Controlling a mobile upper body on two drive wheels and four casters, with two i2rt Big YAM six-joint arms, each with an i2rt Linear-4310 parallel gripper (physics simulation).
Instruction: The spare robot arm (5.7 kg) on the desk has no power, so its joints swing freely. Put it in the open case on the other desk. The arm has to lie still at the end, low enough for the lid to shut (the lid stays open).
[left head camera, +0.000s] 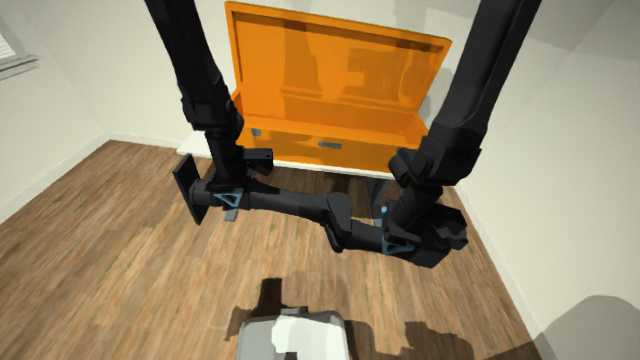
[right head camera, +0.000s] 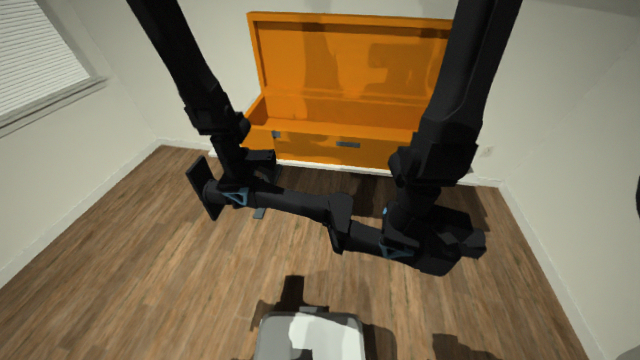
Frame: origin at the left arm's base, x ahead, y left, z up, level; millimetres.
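Where they show: left gripper, between the fingertips: (left head camera: 237, 197) (right head camera: 247, 196); right gripper, between the fingertips: (left head camera: 384, 243) (right head camera: 387, 246).
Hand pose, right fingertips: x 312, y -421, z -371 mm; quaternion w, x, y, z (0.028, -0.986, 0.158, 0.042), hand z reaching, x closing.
After its pixels a point has its place.
The spare robot arm (left head camera: 295, 202) (right head camera: 300, 202) is black and hangs above the floor in front of the case, stretched sideways and a little lower at its right end. A flat plate shows at its left end, and a bulky dark part at its right end. My left gripper (left head camera: 229, 197) @[x 473, y -46, z -390 mm] (right head camera: 236, 195) @[x 473, y -46, z -390 mm] is shut on its left part, near the plate. My right gripper (left head camera: 398, 245) (right head camera: 397, 249) @[x 312, y -421, z -371 mm] is shut on its right part. The orange case (left head camera: 295, 152) @[x 962, y -228, z -620 mm] (right head camera: 310, 150) @[x 965, y -208, z -607 mm] stands open behind, with its lid (left head camera: 320, 65) @[x 1415, y -372, z -319 mm] (right head camera: 350, 65) @[x 1408, y -432, z -320 mm] upright; my arms hide parts of it.
The case stands on a white desk (left head camera: 192, 145) @[x 1078, y 337, z -690 mm] with grey legs, near the back wall. The white robot base (left head camera: 310, 335) @[x 221, y -306, z -1150 mm] (right head camera: 327, 335) @[x 220, y -309, z -1150 mm] shows at the bottom. Walls rise on the left and right; a window (right head camera: 40, 60) @[x 1636, y 1728, z -357 mm] is at the upper left.
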